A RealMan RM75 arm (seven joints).
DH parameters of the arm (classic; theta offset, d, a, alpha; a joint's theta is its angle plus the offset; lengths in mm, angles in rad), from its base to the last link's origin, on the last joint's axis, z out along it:
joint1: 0 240.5 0 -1.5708
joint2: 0 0 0 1.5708
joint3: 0 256 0 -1.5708
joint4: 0 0 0 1.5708
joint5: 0 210 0 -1.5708
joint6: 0 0 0 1.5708
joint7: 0 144 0 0
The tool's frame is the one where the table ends.
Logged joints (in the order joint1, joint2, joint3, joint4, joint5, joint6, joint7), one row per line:
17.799 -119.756 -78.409 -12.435 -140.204 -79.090 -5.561
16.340 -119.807 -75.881 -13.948 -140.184 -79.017 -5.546
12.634 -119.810 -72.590 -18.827 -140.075 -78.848 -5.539
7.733 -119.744 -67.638 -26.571 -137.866 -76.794 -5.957
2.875 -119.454 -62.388 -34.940 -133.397 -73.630 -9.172
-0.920 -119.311 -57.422 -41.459 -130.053 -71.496 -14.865
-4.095 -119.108 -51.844 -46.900 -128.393 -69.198 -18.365
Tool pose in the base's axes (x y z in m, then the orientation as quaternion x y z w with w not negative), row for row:
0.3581 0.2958 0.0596 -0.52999 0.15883 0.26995 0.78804
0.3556 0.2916 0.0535 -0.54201 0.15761 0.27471 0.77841
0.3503 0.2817 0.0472 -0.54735 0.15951 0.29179 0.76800
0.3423 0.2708 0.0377 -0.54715 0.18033 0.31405 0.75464
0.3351 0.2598 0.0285 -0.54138 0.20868 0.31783 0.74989
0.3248 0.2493 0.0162 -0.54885 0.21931 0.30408 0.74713
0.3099 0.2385 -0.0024 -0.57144 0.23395 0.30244 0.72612
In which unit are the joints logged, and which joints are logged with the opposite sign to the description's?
The joints are logged in degrees. Opposite sign: joint2, joint3, joint4.
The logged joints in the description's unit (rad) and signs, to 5 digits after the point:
0.31065 2.09014 1.36850 0.21703 -2.44702 -1.38038 -0.09706
0.28519 2.09103 1.32437 0.24344 -2.44667 -1.37911 -0.09680
0.22050 2.09108 1.26693 0.32859 -2.44477 -1.37616 -0.09667
0.13497 2.08993 1.18051 0.46375 -2.40622 -1.34031 -0.10397
0.05018 2.08487 1.08888 0.60982 -2.32822 -1.28509 -0.16008
-0.01606 2.08237 1.00220 0.72360 -2.26985 -1.24784 -0.25944
-0.07147 2.07883 0.90485 0.81856 -2.24088 -1.20773 -0.32053

